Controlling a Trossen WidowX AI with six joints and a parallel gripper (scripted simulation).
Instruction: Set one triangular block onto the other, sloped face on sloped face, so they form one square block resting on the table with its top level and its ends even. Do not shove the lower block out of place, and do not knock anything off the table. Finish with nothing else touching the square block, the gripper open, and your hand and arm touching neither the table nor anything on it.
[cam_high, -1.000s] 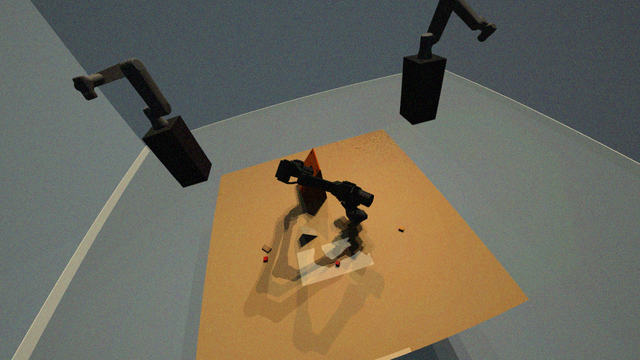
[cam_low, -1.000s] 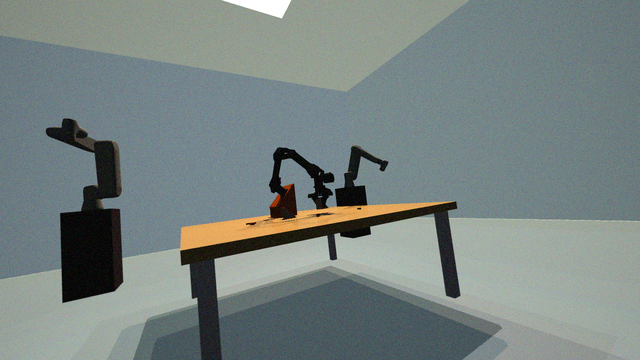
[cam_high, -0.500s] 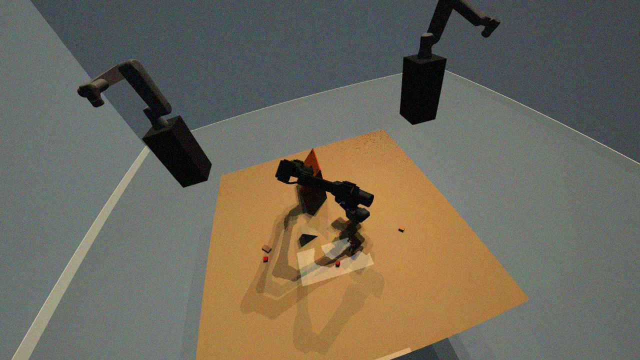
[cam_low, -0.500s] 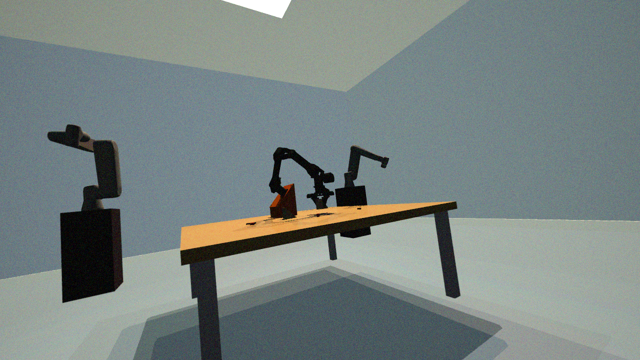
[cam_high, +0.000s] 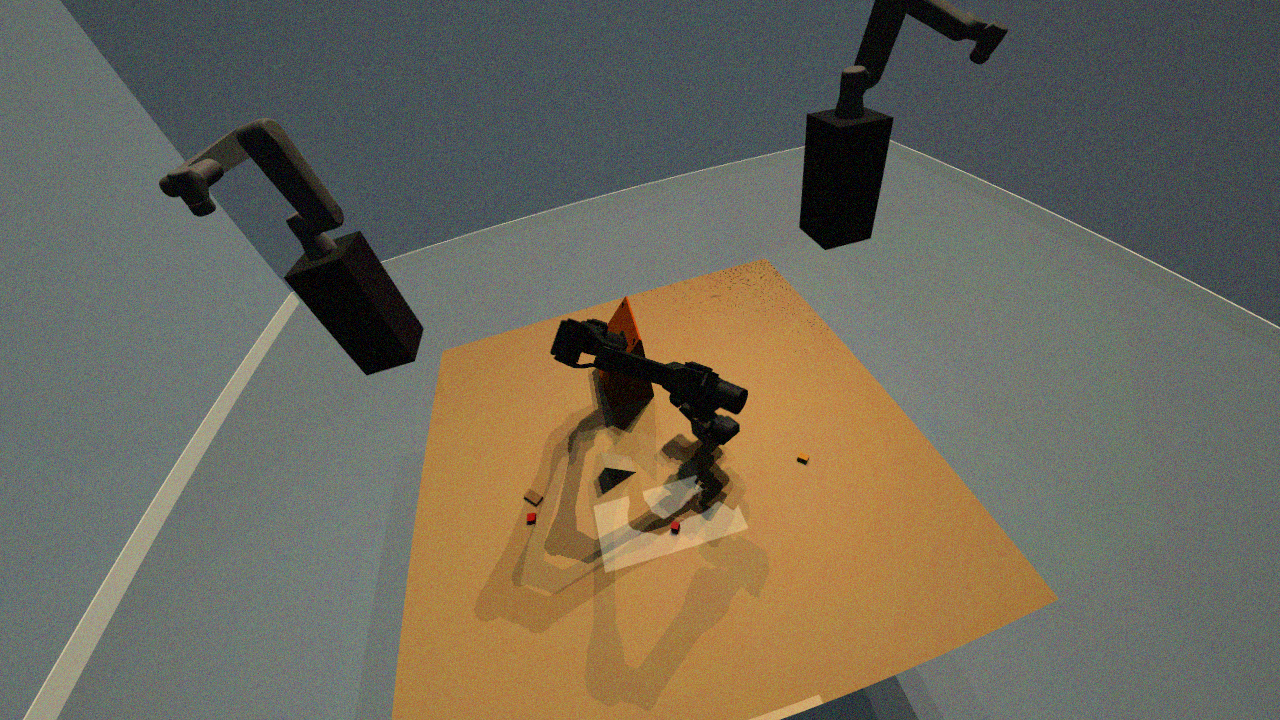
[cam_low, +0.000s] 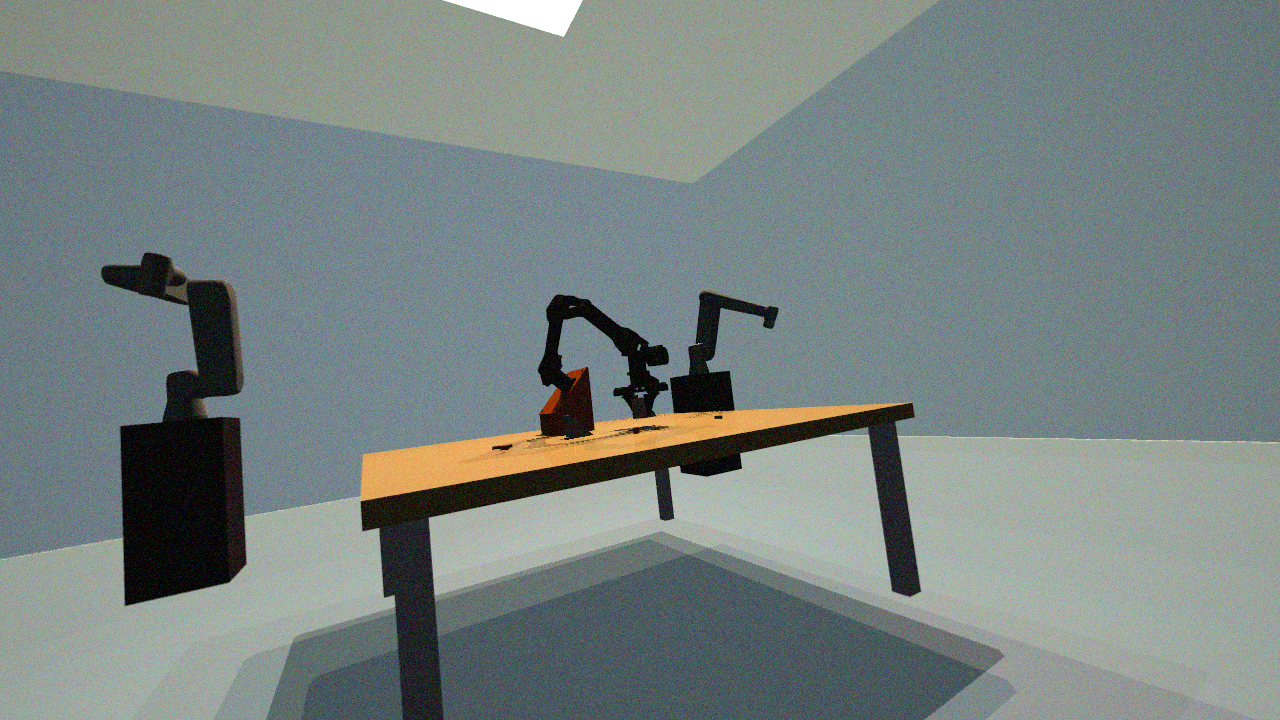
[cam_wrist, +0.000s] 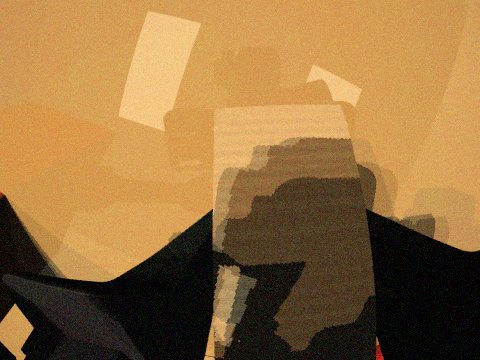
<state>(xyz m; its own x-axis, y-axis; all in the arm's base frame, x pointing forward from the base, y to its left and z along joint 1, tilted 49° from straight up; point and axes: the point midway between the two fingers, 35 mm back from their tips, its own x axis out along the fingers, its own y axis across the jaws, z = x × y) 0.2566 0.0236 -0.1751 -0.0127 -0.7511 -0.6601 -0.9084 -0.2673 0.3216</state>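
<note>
Right now the triangular block is 1 cm to the right of my gripper tip and 1 cm above it. From my gripper tip the other things lie so: brown block 2 cm ahead, 46 cm to the right, 3 cm below; then orange cube 13 cm ahead, 20 cm to the left, 3 cm below.
</note>
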